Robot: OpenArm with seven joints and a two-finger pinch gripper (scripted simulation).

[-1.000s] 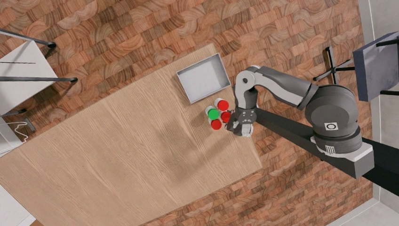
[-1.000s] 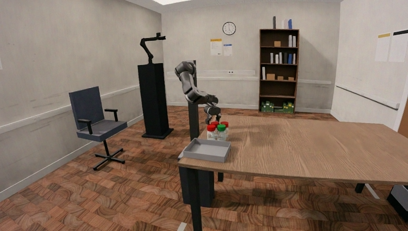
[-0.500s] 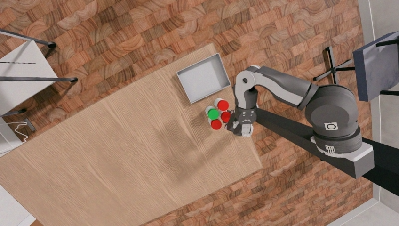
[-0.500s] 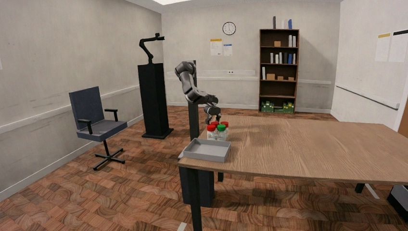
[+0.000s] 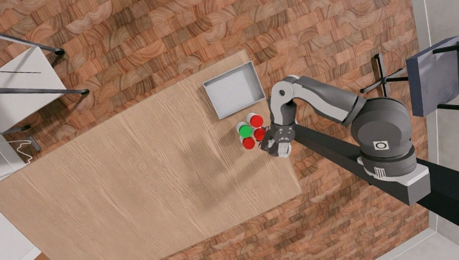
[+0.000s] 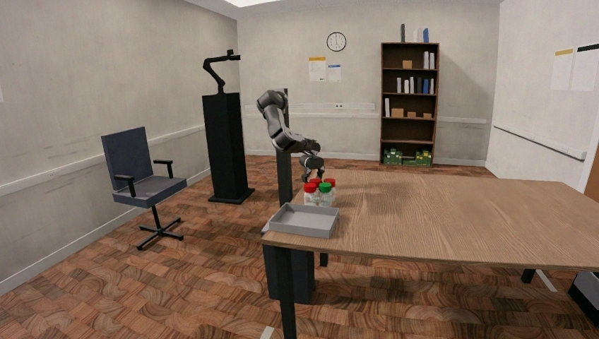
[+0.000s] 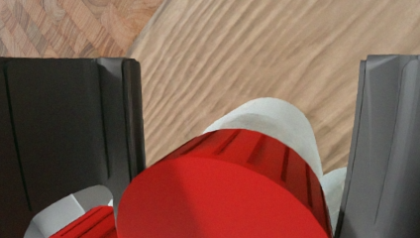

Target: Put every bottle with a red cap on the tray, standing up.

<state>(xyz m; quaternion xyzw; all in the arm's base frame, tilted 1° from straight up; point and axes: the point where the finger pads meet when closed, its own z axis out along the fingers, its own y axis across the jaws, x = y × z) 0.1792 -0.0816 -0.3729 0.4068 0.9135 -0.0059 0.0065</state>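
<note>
My gripper is now 7 cm short of the green-capped bottle, 6 cm to the left of it and 5 cm above it. Round my hand: grey tray: 24 cm to the right, 8 cm below, 2 cm ahead.
</note>
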